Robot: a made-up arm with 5 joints. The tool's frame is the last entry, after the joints. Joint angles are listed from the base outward. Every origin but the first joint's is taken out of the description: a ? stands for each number. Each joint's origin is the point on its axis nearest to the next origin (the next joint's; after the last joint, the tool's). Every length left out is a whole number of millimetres.
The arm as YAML. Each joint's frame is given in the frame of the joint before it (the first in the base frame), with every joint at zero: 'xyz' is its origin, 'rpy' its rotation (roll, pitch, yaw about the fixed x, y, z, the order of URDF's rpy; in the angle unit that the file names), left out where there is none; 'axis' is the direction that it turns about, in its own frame. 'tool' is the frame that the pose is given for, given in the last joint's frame.
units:
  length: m
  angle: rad
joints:
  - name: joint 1
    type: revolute
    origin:
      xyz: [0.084, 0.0, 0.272]
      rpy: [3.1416, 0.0, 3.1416]
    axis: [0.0, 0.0, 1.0]
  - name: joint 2
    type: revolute
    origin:
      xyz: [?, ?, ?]
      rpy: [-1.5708, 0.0, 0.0]
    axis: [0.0, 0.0, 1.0]
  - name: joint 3
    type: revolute
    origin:
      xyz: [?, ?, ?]
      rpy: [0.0, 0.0, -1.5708]
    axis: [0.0, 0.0, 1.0]
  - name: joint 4
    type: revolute
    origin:
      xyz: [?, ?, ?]
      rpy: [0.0, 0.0, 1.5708]
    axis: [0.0, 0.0, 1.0]
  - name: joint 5
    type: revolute
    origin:
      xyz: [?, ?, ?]
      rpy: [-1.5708, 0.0, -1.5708]
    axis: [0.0, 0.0, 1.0]
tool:
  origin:
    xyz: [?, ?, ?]
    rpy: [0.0, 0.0, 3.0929]
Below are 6 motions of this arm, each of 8 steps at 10 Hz.
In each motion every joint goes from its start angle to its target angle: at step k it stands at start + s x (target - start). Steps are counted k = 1, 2, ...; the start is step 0. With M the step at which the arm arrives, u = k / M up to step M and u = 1 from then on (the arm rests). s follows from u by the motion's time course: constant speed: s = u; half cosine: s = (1 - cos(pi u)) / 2; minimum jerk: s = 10 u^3 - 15 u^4 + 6 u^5.
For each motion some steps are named. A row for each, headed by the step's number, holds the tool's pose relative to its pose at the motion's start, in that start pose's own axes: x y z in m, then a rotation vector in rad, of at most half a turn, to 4 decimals.
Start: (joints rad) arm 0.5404 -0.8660 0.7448 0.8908 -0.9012
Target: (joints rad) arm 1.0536 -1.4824 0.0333 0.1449 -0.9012
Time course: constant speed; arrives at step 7
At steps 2, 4, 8:
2: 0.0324 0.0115 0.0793 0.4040 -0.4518 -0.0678
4: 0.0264 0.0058 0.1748 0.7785 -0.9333 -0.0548
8: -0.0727 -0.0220 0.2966 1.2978 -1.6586 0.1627

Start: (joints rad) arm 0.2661 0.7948 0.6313 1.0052 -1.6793
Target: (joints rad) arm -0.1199 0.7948 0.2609 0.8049 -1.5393
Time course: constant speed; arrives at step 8
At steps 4, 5, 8:
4: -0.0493 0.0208 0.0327 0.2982 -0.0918 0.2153
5: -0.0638 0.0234 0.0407 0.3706 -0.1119 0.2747
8: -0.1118 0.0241 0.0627 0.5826 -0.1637 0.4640

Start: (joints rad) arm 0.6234 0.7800 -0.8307 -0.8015 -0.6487
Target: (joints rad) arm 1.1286 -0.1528 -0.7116 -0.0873 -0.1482
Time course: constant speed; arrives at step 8
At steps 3, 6, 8:
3: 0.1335 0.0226 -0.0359 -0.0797 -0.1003 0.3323
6: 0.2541 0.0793 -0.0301 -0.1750 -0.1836 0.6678
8: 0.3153 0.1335 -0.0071 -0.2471 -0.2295 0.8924

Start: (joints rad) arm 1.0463 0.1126 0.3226 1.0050 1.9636
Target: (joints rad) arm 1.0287 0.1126 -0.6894 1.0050 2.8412
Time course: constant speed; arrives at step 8
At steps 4, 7, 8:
4: -0.0147 -0.0496 0.0995 -0.4331 0.2697 0.4376
7: -0.0138 -0.0532 0.1839 -0.6831 0.5971 0.7294
8: -0.0113 -0.0476 0.2116 -0.7479 0.7283 0.8142

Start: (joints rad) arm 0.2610 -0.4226 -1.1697 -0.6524 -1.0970
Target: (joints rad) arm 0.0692 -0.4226 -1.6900 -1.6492 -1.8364
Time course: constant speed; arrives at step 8
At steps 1, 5, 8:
1: 0.0094 0.0178 -0.0058 0.1701 -0.0857 -0.1094
5: 0.0520 0.0827 -0.0044 0.9168 -0.2971 -0.4773
8: 0.0817 0.1183 0.0174 1.5297 -0.2990 -0.6164

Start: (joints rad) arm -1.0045 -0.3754 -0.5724 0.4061 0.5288
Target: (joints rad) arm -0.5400 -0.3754 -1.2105 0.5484 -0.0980
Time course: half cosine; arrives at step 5
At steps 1, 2, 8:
1: 0.0085 -0.0124 0.0060 -0.0543 -0.0263 -0.0361
2: 0.0320 -0.0398 0.0260 -0.1833 -0.1120 -0.1214
8: 0.0966 -0.0678 0.0975 -0.4060 -0.4246 -0.2755

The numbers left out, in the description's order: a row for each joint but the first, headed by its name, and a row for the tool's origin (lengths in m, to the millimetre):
joint 2: -0.044 -0.011 0.0
joint 3: -0.042 0.17 0.0
joint 4: -0.007 -0.193 0.0
joint 5: -0.052 0.0 0.0
tool: 0.0 0.0 0.0

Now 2 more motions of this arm.
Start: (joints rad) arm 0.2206 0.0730 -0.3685 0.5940 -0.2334
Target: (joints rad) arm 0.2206 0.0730 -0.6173 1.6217 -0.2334
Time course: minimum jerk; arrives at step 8
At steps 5, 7, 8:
5: -0.0016 -0.0005 0.0310 -0.1571 0.5422 0.0000
7: -0.0016 -0.0005 0.0468 -0.2133 0.7361 0.0000
8: -0.0016 -0.0004 0.0478 -0.2168 0.7481 0.0000

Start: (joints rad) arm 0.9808 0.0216 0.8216 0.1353 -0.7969
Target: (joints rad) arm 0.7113 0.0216 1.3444 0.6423 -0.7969
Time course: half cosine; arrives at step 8
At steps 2, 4, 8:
2: -0.0217 -0.0105 -0.0015 -0.0999 0.1146 0.0343
4: -0.0693 -0.0402 0.0048 -0.3550 0.3745 0.1287
8: -0.1191 -0.0881 0.0348 -0.7514 0.6951 0.2809

